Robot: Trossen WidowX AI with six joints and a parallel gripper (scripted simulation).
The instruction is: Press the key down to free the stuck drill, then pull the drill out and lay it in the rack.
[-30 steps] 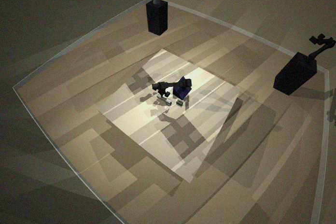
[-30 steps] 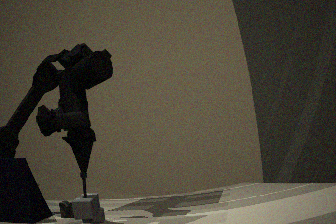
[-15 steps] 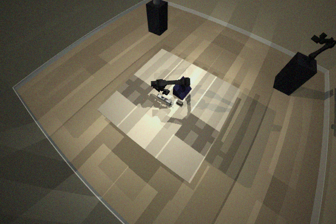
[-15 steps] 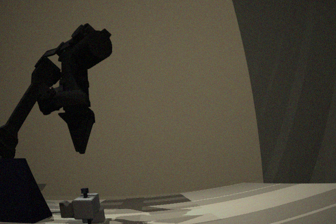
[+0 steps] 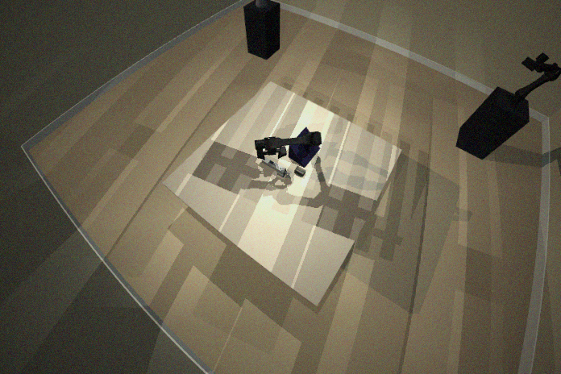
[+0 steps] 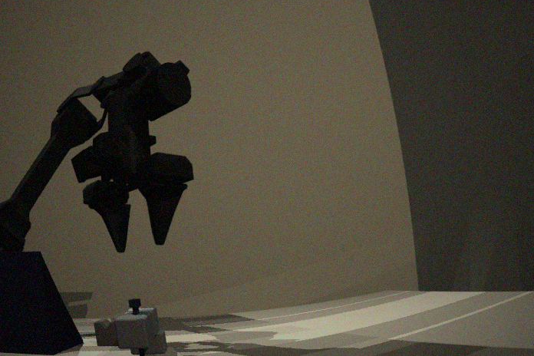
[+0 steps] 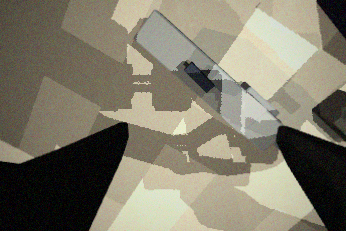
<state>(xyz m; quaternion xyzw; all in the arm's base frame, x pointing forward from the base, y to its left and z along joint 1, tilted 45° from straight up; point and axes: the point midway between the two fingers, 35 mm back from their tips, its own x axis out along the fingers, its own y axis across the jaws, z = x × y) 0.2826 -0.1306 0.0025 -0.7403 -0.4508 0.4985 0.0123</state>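
My gripper tip is now 1 cm past the drill, 7 cm to the right of it and 10 cm above it. Round my gripper tip: blue key 1 cm behind, 1 cm to the right, 10 cm below; small dark block 9 cm behind, 18 cm to the left, 13 cm below.
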